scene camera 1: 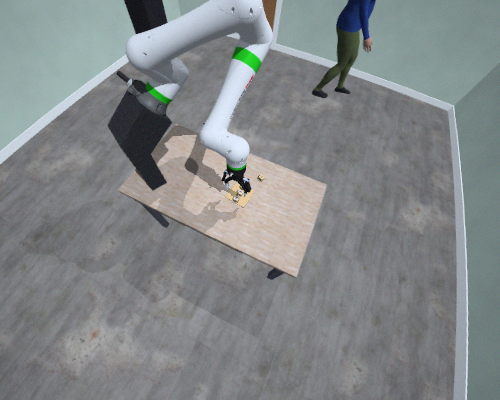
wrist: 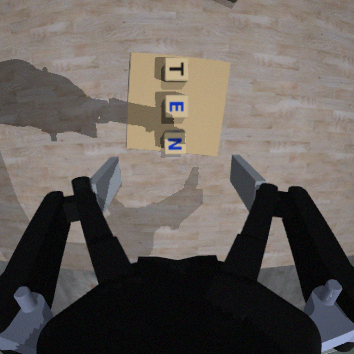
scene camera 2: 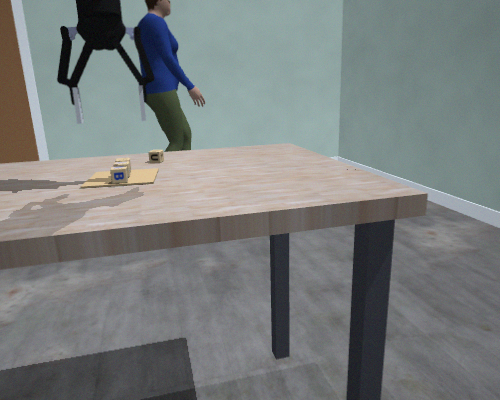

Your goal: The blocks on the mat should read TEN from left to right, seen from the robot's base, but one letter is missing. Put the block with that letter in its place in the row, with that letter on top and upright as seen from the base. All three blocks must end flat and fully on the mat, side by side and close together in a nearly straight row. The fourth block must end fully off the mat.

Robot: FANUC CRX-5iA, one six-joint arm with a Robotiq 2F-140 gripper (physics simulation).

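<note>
In the wrist view, three pale blocks stand in a nearly straight row on the tan mat (scene camera 1: pixel 245 202) (scene camera 2: pixel 145 176) (wrist: pixel 210 100). The T block (wrist: pixel 176 69) is at the top, the E block (wrist: pixel 176 106) in the middle and the N block (scene camera 2: pixel 119 175) (wrist: pixel 175 145) at the bottom, by the mat's near edge; whether it is fully on the mat I cannot tell. Small gaps show between them. The fourth block (scene camera 1: pixel 261 177) (scene camera 2: pixel 156 156), with a U on one side, lies off the mat. My gripper (scene camera 1: pixel 237 189) (scene camera 2: pixel 111 120) (wrist: pixel 174 168) is open and empty, well above the table.
The blocks and mat are on a wooden table (scene camera 1: pixel 280 220) (scene camera 2: pixel 240 185). The table's near edge shows in the second scene view. The robot's dark pedestal (scene camera 1: pixel 142 135) stands at one end of the table. A person (scene camera 1: pixel 350 45) (scene camera 2: pixel 162 65) stands on the floor beyond it.
</note>
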